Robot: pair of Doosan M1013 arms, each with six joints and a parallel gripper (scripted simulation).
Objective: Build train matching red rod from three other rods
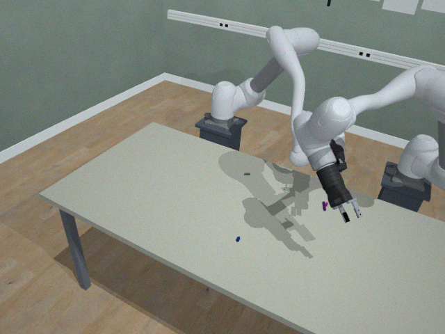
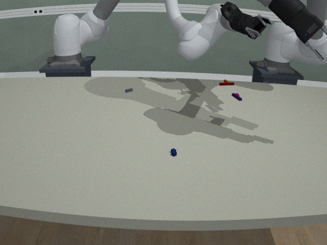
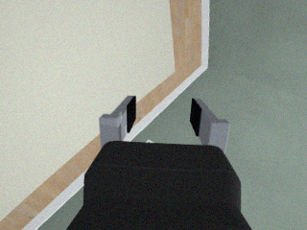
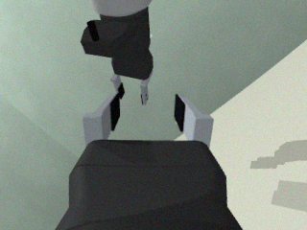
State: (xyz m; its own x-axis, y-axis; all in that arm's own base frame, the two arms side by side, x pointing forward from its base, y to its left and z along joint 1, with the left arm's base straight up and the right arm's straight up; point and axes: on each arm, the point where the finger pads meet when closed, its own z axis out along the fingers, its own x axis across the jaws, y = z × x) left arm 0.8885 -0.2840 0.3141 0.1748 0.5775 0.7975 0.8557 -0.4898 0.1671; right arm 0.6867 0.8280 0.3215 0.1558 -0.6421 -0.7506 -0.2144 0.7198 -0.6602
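Now: the purple rod 17 cm behind my right hand, 1 cm to the right of it and 32 cm below it. Round my right hand: red rod (33 cm behind, 2 cm to the right, 32 cm below); orange rod (35 cm behind, 1 cm to the right, 32 cm below); magenta rod (19 cm behind, 32 cm below).
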